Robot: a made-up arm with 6 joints.
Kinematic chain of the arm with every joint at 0, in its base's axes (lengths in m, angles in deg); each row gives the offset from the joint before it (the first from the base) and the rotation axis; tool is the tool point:
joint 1: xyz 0 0 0.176 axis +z
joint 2: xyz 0 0.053 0 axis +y
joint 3: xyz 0 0 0.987 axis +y
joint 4: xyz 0 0 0.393 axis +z
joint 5: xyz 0 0 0 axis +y
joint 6: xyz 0 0 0.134 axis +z
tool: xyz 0 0 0
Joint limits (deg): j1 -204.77..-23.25 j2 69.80..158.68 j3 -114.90..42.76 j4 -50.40..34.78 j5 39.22..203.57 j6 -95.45..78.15
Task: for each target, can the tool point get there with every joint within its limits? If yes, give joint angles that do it. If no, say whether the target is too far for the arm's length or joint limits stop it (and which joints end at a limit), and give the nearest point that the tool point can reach.
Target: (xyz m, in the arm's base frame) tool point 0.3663 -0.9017 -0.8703
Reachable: yes | joints -66.53 139.71 -21.82 -36.53 72.58 -2.90
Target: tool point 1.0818 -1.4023 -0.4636
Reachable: no: too far | nearest point 0.8574 -1.1114 -0.3309 | short by 0.391 m
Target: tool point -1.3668 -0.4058 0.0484
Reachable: yes | joints -164.54 91.49 -4.56 -11.82 72.76 -74.36
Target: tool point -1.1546 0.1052 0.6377
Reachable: yes | joints -189.95 78.26 -59.36 24.43 129.35 -15.13
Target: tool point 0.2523 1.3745 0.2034
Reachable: no: joint limits stop it (at a limit: joint 1, joint 3, joint 4) | nearest point -0.8668 0.4553 0.2533 | short by 1.449 m
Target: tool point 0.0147 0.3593 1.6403
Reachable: no: joint limits stop it (at a limit: joint 1, joint 2, joint 4, joint 5) | nearest point -0.5751 0.2789 0.9258 | short by 0.930 m
